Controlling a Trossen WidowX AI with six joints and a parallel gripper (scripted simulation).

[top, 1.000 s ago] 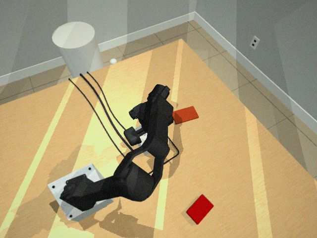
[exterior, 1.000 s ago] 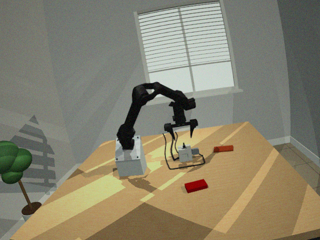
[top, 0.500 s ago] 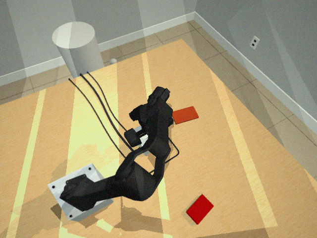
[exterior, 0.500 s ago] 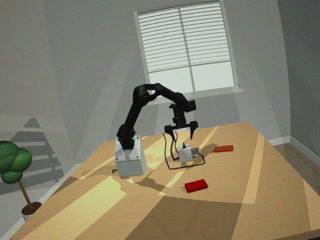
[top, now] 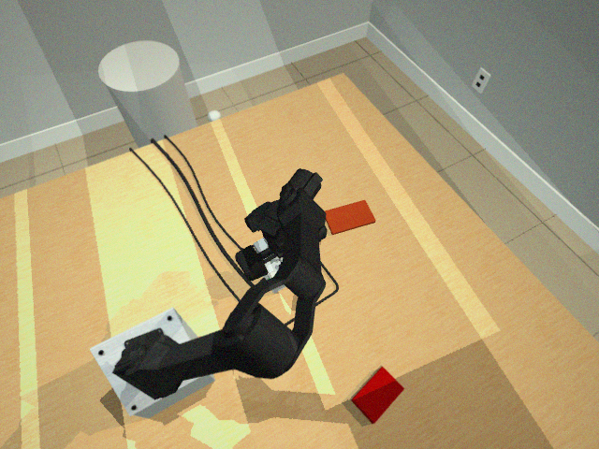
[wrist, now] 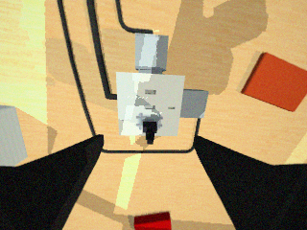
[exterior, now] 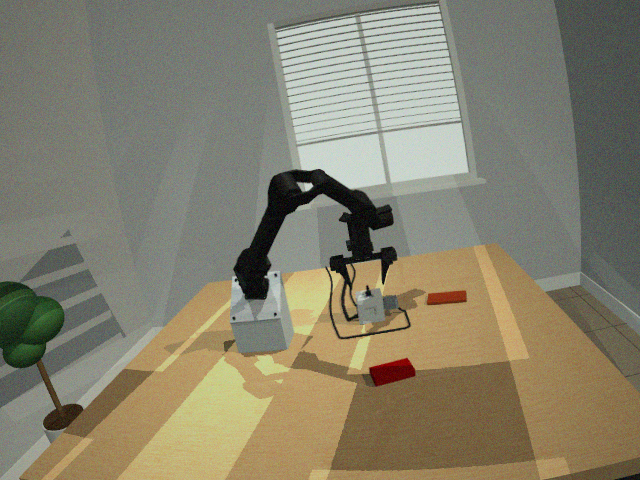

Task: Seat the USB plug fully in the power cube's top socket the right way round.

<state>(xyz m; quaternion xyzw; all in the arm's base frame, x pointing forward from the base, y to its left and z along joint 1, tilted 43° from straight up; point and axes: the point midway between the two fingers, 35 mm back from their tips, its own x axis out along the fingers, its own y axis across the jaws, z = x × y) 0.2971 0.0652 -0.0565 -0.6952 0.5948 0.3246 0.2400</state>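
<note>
My gripper tip is 2 cm above the black USB plug. Also, from my gripper tip: orange flat block (23 cm ahead, 10 cm to the left, 10 cm below); then red block (8 cm ahead, 31 cm to the right, 10 cm below).
</note>
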